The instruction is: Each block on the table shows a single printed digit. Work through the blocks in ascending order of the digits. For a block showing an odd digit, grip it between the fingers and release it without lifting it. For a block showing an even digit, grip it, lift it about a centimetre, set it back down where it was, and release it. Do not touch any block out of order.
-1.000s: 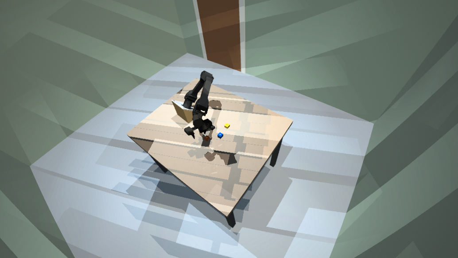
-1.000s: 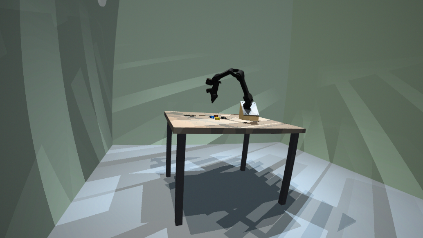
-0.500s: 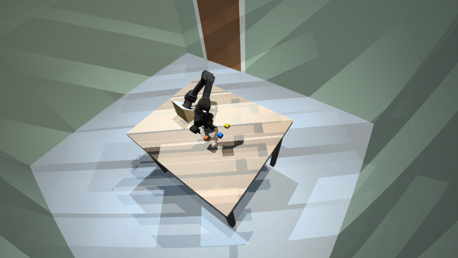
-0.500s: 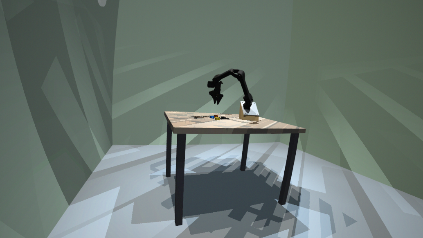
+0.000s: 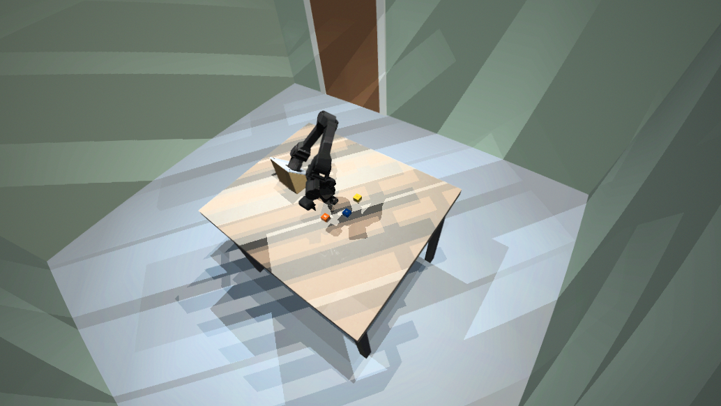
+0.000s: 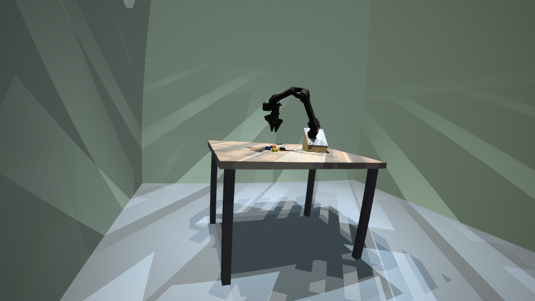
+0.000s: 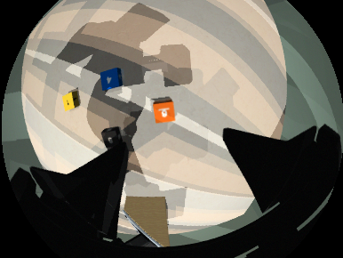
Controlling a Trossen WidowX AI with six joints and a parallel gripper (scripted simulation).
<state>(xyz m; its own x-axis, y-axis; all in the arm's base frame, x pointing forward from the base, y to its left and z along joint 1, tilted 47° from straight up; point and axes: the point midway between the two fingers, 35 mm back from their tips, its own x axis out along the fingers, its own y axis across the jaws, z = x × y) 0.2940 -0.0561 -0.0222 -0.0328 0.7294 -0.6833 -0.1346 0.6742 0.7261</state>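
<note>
The yellow block is 3 cm ahead of my gripper tip, 20 cm to the left of it and 12 cm below it. The rest, counted from my gripper tip: black block (5 cm behind, 11 cm to the left, 12 cm below); orange block (1 cm behind, 1 cm to the left, 12 cm below); blue block (5 cm ahead, 10 cm to the left, 12 cm below).
</note>
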